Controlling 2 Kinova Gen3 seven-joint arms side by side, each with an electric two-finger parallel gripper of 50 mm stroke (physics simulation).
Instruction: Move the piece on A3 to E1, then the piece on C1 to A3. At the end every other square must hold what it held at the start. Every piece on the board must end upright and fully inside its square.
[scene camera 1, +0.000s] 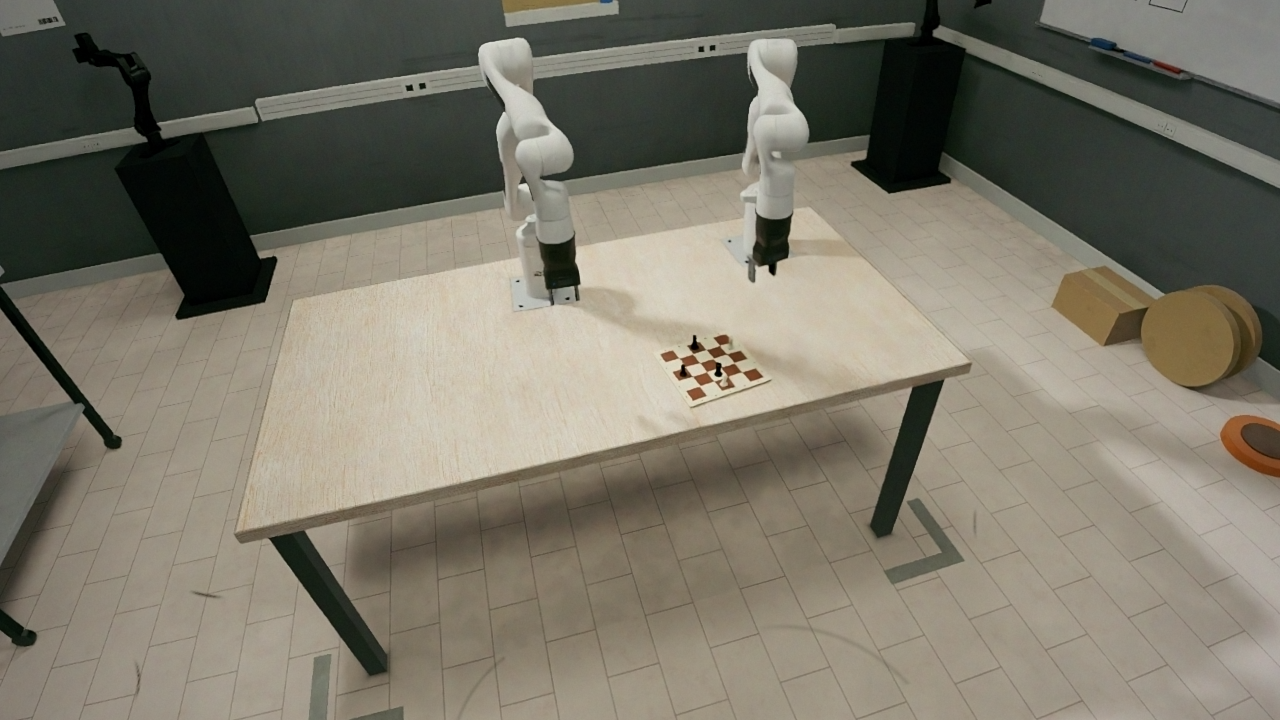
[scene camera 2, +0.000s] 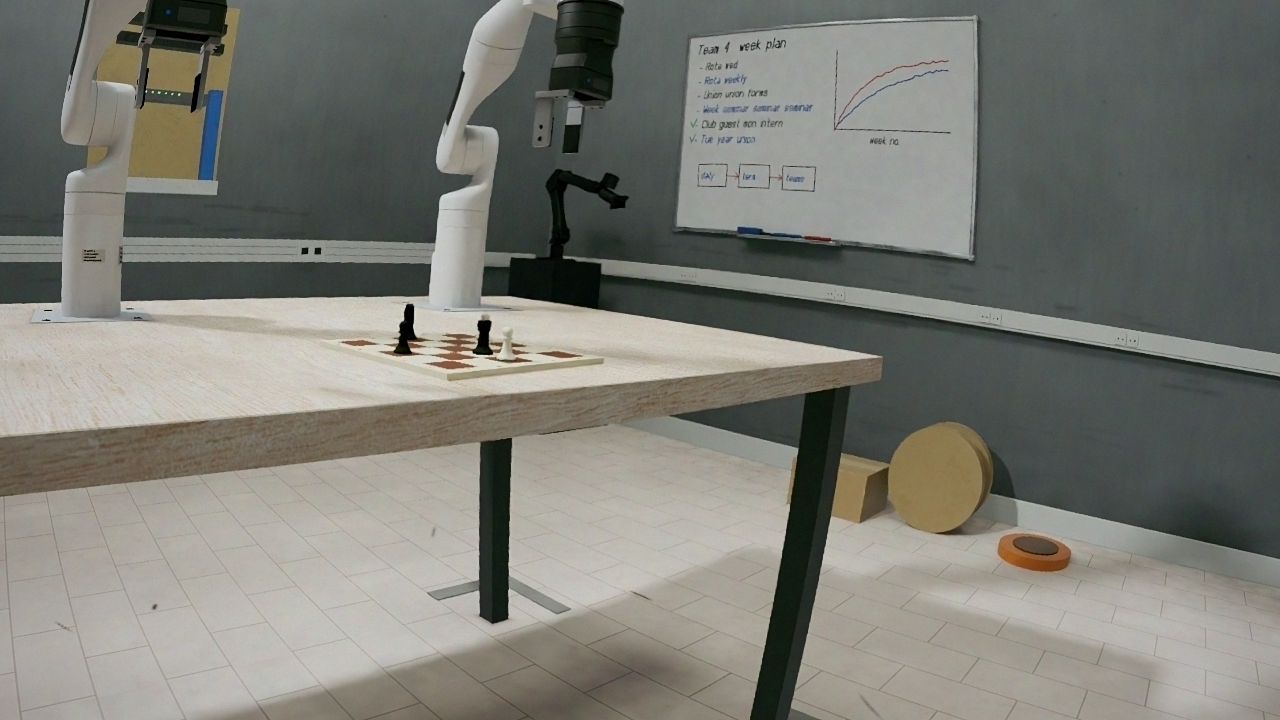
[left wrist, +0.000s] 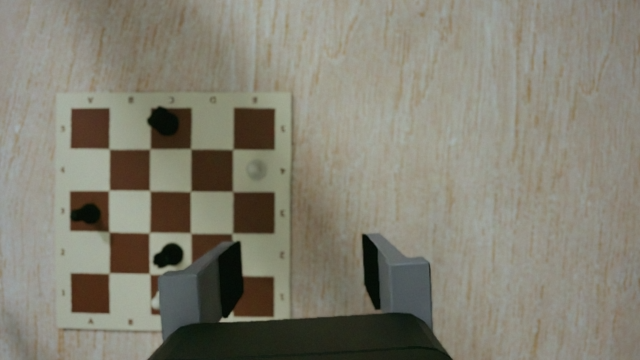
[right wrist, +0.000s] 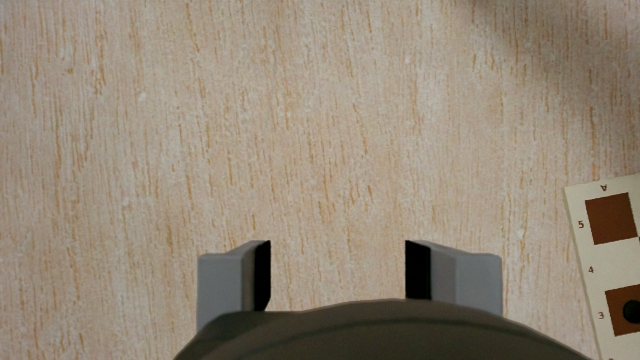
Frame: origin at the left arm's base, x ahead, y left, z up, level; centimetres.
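Where they show: left gripper, fingertip midpoint: (scene camera 1: 761, 277) (scene camera 2: 556, 149) (left wrist: 302, 263); right gripper, fingertip midpoint: (scene camera 1: 564, 300) (scene camera 2: 167, 109) (right wrist: 337, 269); left arm's base, link origin: (scene camera 2: 455, 306); right arm's base, link origin: (scene camera 1: 542, 290) (scene camera 2: 91, 315).
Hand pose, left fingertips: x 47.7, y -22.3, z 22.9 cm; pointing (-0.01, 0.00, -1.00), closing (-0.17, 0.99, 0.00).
Note:
Things, the pixels of their top centre, and the offset from my left fingertips. "spot": a spot on its surface instead.
- board, top centre: (left wrist: 170, 212) (scene camera 2: 456, 348) (scene camera 1: 710, 365) dx +1.0, dy -12.6, dz -22.3 cm
- white piece, top centre: (left wrist: 155, 304) (scene camera 2: 508, 326) (scene camera 1: 724, 374) dx +8.6, dy -12.1, dz -19.1 cm
- E1, surface spot: (left wrist: 260, 296) spot: dx +7.7, dy -3.5, dz -22.3 cm
The board (scene camera 1: 696, 394) (scene camera 2: 452, 364) (left wrist: 62, 150) (right wrist: 611, 218) lies on the table. A black piece (scene camera 1: 682, 370) (scene camera 2: 403, 340) (left wrist: 89, 213) (right wrist: 632, 311) stands upright on A3. A white piece (scene camera 1: 724, 381) (scene camera 2: 507, 344) (left wrist: 155, 301) stands on C1, partly hidden by a finger in the left wrist view. The visible part of E1 (left wrist: 260, 296) is bare. My left gripper (scene camera 1: 762, 271) (scene camera 2: 557, 129) (left wrist: 302, 263) is open and empty, high behind the board in scene camera 1. My right gripper (scene camera 1: 565, 295) (scene camera 2: 172, 89) (right wrist: 337, 269) is open and empty, well left of the board.
A black piece (scene camera 1: 693, 342) (scene camera 2: 409, 322) (left wrist: 165, 121) stands on C5, another black piece (scene camera 1: 717, 368) (scene camera 2: 483, 335) (left wrist: 171, 254) on C2, next to C1, and a white piece (scene camera 1: 729, 342) (left wrist: 256, 170) on E4.

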